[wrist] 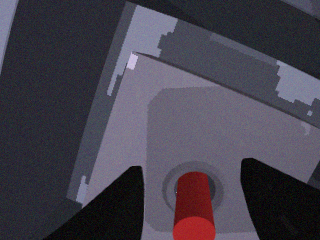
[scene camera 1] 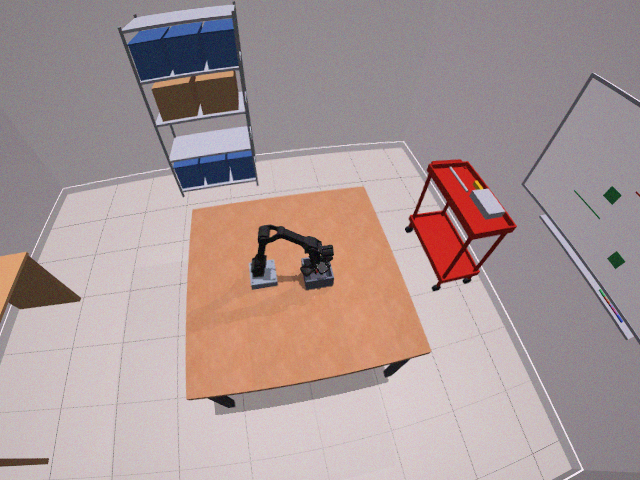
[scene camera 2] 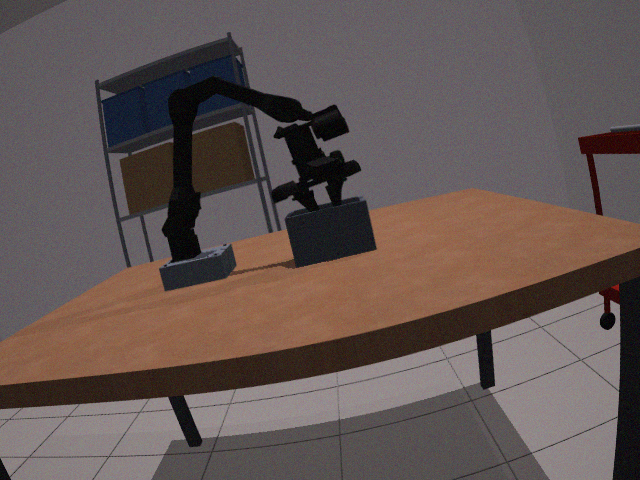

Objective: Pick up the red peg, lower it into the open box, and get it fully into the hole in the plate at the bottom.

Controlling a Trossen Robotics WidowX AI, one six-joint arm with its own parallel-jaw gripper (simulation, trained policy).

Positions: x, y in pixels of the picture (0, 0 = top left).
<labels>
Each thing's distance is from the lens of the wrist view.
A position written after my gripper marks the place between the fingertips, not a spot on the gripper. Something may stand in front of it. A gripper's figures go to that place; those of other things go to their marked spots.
my gripper (wrist: 192, 173): 10 cm
light grey plate (wrist: 171, 121): 10 cm
</labels>
